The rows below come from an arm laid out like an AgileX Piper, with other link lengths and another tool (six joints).
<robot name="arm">
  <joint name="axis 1" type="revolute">
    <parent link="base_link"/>
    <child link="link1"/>
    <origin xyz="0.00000 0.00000 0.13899"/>
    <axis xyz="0 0 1"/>
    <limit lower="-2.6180" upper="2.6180"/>
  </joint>
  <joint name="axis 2" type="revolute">
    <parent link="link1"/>
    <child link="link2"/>
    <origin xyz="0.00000 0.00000 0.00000"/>
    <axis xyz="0 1 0"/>
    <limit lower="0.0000" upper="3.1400"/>
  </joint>
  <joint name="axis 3" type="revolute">
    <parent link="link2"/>
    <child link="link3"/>
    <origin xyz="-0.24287 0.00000 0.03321"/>
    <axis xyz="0 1 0"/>
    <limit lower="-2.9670" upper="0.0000"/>
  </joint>
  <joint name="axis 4" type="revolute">
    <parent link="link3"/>
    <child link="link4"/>
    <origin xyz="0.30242 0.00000 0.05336"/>
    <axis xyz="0.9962 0 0.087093"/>
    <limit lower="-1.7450" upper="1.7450"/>
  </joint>
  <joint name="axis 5" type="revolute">
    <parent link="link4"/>
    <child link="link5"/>
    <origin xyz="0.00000 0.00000 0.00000"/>
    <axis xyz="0 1 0"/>
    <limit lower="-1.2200" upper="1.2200"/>
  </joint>
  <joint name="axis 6" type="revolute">
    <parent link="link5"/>
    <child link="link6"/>
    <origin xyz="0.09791 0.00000 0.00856"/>
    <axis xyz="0.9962 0 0.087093"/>
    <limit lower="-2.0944" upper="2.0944"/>
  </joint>
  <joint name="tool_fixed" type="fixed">
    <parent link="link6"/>
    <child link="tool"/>
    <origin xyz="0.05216 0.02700 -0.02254" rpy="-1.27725 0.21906 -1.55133"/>
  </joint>
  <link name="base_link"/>
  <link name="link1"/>
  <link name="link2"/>
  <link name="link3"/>
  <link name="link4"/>
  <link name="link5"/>
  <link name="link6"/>
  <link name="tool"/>
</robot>
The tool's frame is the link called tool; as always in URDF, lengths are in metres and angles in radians.
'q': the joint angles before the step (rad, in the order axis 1, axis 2, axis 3, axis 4, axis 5, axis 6). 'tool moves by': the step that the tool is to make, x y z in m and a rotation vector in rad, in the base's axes. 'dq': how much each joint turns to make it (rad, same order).
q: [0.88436, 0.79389, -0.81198, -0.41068, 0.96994, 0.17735]
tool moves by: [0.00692, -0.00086, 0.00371, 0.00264, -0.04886, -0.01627]
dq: [-0.00001, 0.00001, -0.00002, -0.05537, -0.02463, 0.03082]
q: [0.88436, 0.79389, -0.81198, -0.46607, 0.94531, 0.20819]
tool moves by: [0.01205, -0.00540, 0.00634, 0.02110, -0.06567, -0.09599]
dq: [-0.00003, 0.00000, 0.00000, -0.12592, -0.00385, 0.13371]
